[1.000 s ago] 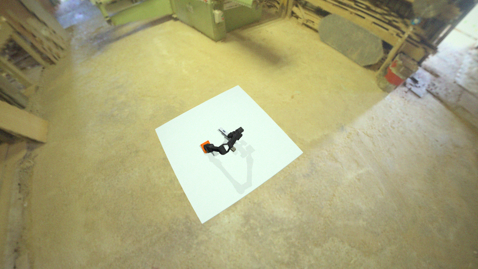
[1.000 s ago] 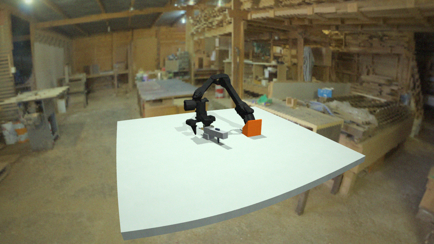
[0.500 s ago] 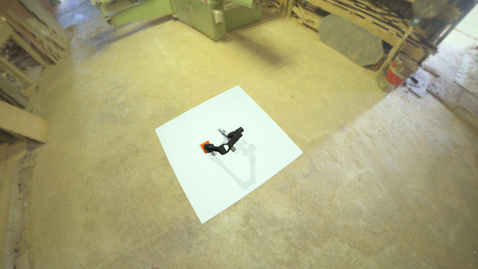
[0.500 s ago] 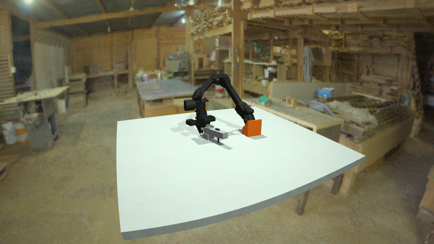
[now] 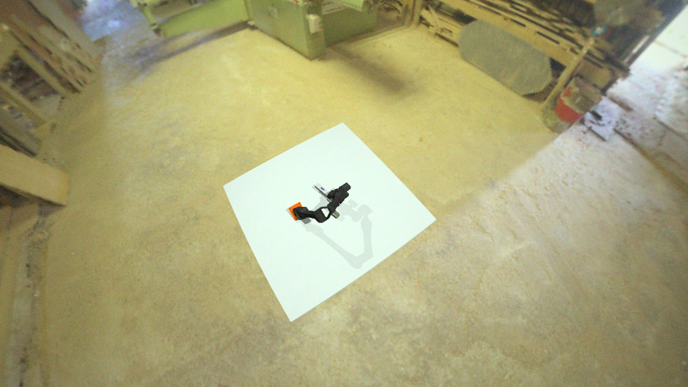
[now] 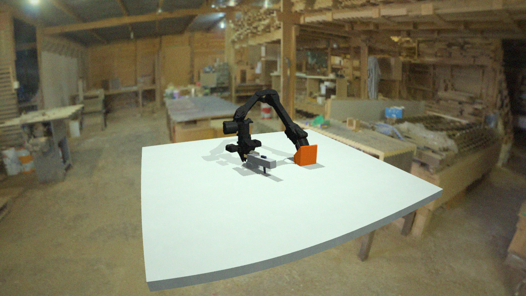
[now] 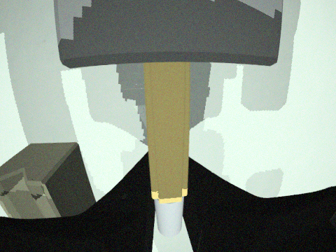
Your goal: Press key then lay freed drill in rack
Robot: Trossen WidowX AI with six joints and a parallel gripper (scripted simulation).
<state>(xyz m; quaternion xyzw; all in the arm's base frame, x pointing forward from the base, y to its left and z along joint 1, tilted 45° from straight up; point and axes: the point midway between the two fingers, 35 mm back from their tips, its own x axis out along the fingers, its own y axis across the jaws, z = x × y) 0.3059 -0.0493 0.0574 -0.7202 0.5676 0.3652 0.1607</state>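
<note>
The drill lies 4 cm to the left of my gripper tip, 4 cm above it and 1 cm behind it. Round my gripper tip: grey block 13 cm to the left, 5 cm behind, 4 cm above; then dark blue key 16 cm to the left, 6 cm behind, 4 cm above; then tan stepped rack 6 cm behind, 5 cm to the right, 1 cm above.
</note>
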